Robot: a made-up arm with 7 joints. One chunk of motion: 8 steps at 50 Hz.
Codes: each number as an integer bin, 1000 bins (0 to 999) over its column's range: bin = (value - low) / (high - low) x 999, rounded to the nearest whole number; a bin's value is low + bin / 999 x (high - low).
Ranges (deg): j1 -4..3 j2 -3..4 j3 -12..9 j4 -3..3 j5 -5..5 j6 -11..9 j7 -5..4
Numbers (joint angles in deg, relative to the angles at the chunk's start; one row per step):
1: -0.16 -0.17 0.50 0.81 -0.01 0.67 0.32
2: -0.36 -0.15 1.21 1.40 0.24 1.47 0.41
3: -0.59 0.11 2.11 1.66 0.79 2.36 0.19
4: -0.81 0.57 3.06 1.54 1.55 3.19 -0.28
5: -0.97 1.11 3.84 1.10 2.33 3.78 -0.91
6: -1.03 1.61 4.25 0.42 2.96 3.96 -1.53
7: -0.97 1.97 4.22 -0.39 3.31 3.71 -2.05
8: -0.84 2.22 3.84 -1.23 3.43 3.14 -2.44
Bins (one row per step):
1: 548 404 595 634 499 583 591
2: 519 407 628 733 523 623 601
3: 487 444 671 776 578 667 576
4: 455 509 716 756 654 709 524
5: 432 587 754 683 732 738 454
6: 424 658 773 569 795 747 385
7: 432 709 772 435 830 735 327
8: 451 745 754 295 842 706 284

